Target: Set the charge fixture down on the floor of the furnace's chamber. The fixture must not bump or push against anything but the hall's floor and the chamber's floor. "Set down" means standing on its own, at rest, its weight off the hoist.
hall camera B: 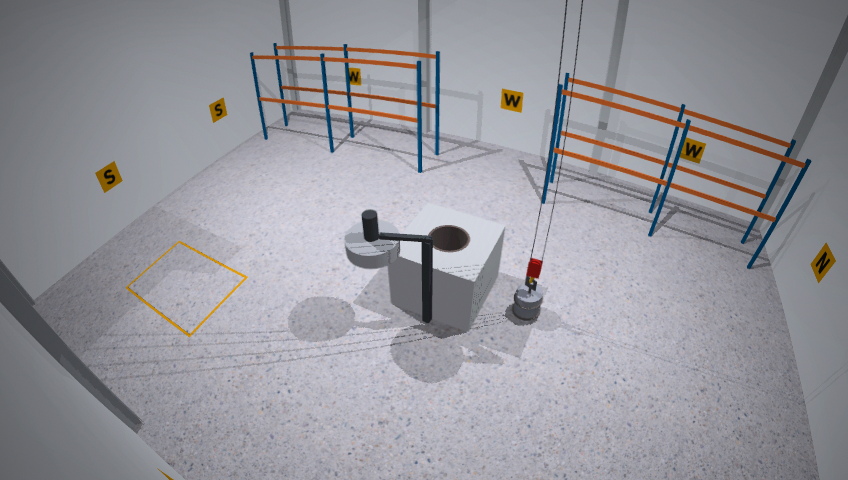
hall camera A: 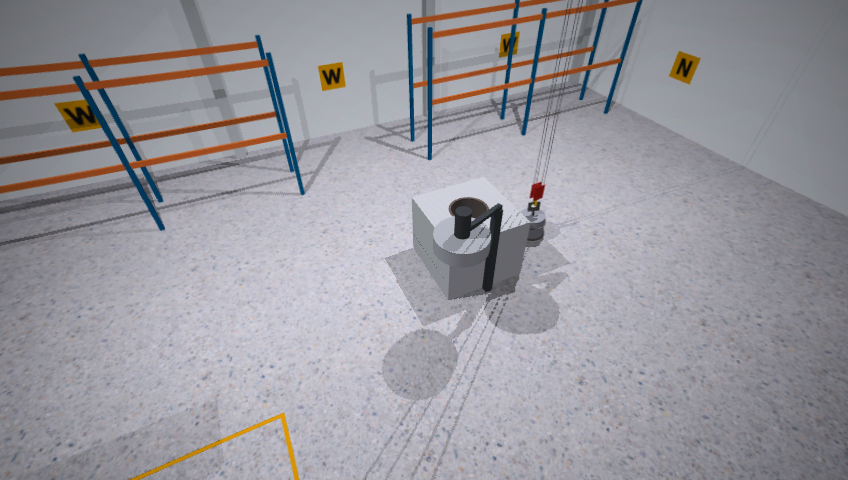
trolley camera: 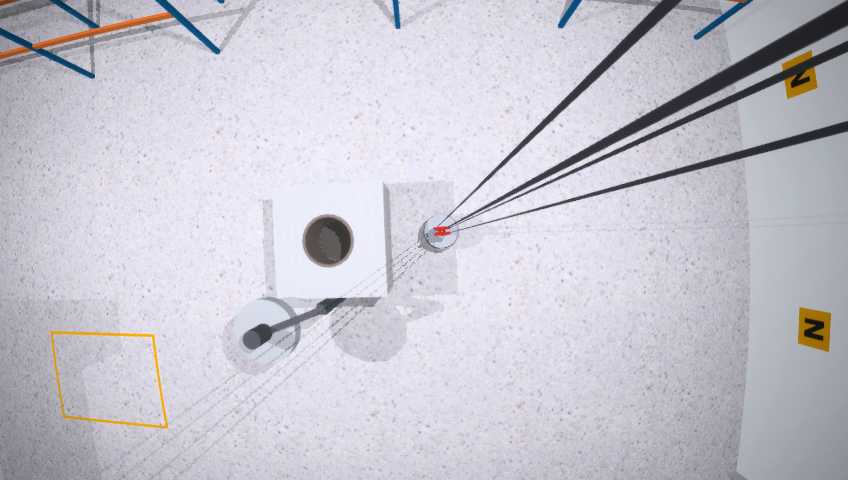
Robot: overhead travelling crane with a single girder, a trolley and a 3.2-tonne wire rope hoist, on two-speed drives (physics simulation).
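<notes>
The charge fixture [hall camera A: 536, 230] [hall camera B: 527, 306] [trolley camera: 446, 242], a grey round stack with a top disc, hangs upright under the hook [hall camera A: 534, 203] [hall camera B: 531, 280], low over the hall floor, its shadow around and beside its foot. The hook is engaged in its top bracket, below the red block [hall camera A: 537, 191] [hall camera B: 534, 268] [trolley camera: 441, 230]. The fixture is beside the furnace [hall camera A: 427, 228] [hall camera B: 410, 288] [trolley camera: 294, 208], on its north side, with a gap between them. The furnace's round chamber opening [hall camera A: 468, 208] [hall camera B: 449, 238] [trolley camera: 327, 240] is uncovered. The chamber's floor is mostly in shade.
The furnace's round lid [hall camera A: 445, 239] [hall camera B: 357, 248] [trolley camera: 279, 315] is swung aside on a black post and arm [hall camera A: 493, 255] [hall camera B: 427, 285] [trolley camera: 297, 317], above the floor. Blue and orange racks [hall camera A: 429, 118] [hall camera B: 420, 130] stand along the west wall. A yellow outline [hall camera A: 208, 446] [hall camera B: 218, 306] [trolley camera: 102, 333] marks the floor.
</notes>
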